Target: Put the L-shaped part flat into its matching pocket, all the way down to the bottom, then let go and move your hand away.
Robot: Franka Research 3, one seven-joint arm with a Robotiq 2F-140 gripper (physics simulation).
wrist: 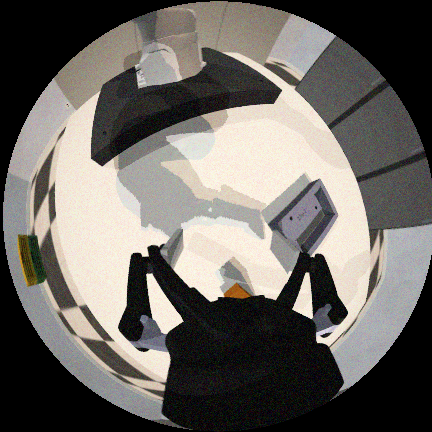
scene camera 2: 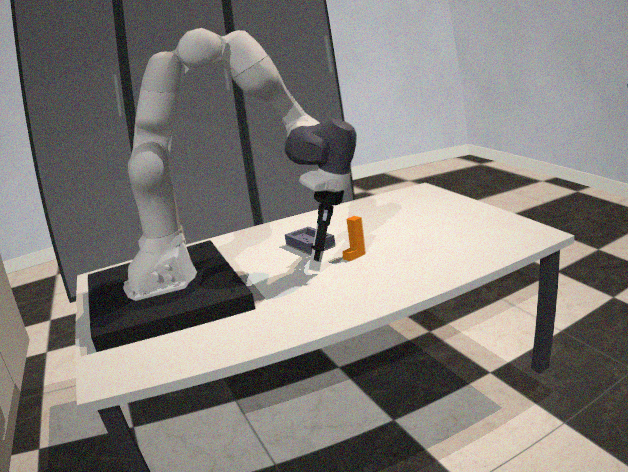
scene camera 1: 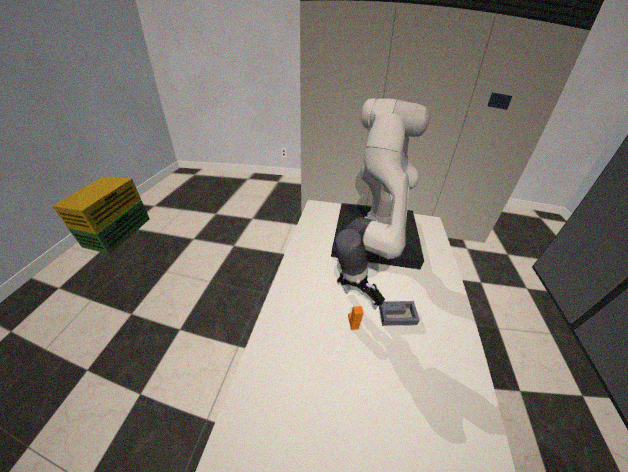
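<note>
The orange L-shaped part [scene camera 1: 356, 317] [scene camera 2: 356, 237] [wrist: 237, 291] stands upright on the table, its long leg up and its short foot low. In the wrist view most of it is hidden behind the gripper body. The grey-purple tray with the pocket [scene camera 1: 400, 321] [scene camera 2: 299, 244] [wrist: 300, 225] lies beside it, with a raised block inside; the part is outside it. My gripper [scene camera 1: 361, 294] [scene camera 2: 314, 264] [wrist: 227, 239] is open and empty, low over the table on the robot-base side of the part, apart from it. One finger is close to the tray.
The white table [scene camera 1: 304, 406] [scene camera 2: 431, 253] carries the black base plate [scene camera 1: 416, 243] [scene camera 2: 172, 324] [wrist: 185, 107] behind the gripper. A yellow and green box [scene camera 1: 101, 213] [wrist: 31, 260] is off to the side of the table. Dark cabinets [scene camera 2: 187, 152] stand beyond the tray side.
</note>
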